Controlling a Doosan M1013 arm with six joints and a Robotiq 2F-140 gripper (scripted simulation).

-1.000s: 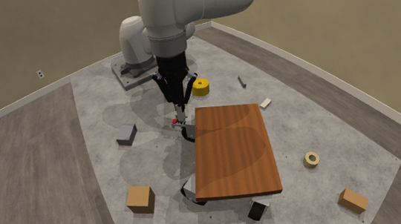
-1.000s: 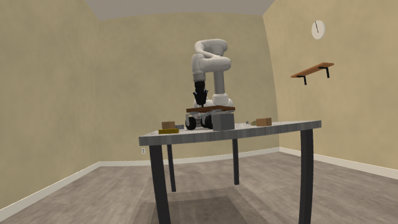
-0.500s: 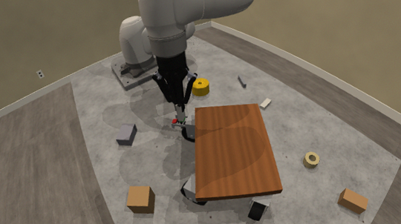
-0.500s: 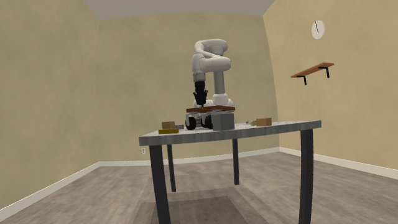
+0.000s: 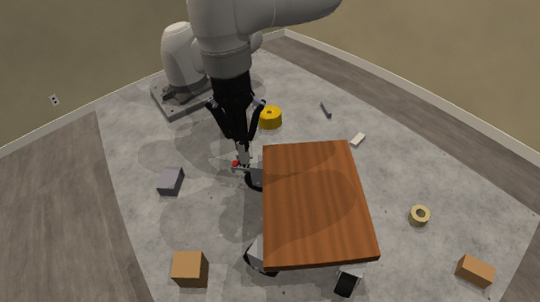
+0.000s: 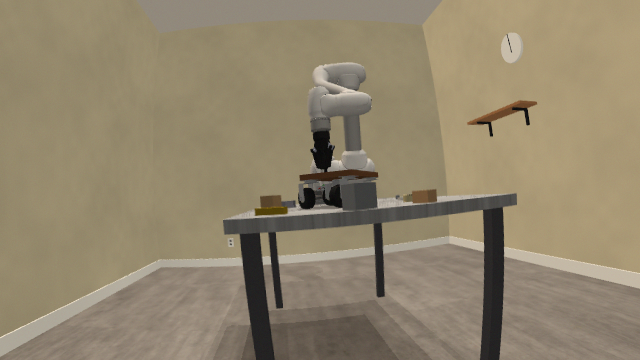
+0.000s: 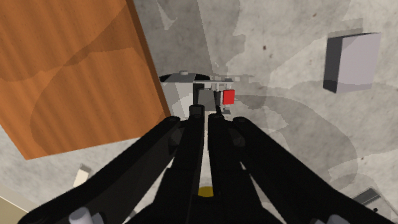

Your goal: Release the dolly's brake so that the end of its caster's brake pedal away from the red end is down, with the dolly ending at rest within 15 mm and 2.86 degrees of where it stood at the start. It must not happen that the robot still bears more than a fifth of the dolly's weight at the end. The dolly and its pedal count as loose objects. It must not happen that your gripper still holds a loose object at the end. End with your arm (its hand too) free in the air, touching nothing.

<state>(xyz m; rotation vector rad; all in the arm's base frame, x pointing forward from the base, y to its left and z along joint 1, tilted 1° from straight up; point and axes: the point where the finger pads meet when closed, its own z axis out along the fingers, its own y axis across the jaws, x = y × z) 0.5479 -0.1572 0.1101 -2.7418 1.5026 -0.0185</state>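
My hand is 5 cm above the brake pedal, 1 cm to the left of it and 1 cm past it. Also, from my hand: grey block 16 cm behind, 15 cm to the right, 11 cm below; white block 33 cm to the left, 12 cm below, 12 cm ahead; yellow cylinder 22 cm to the left, 15 cm behind, 11 cm below.
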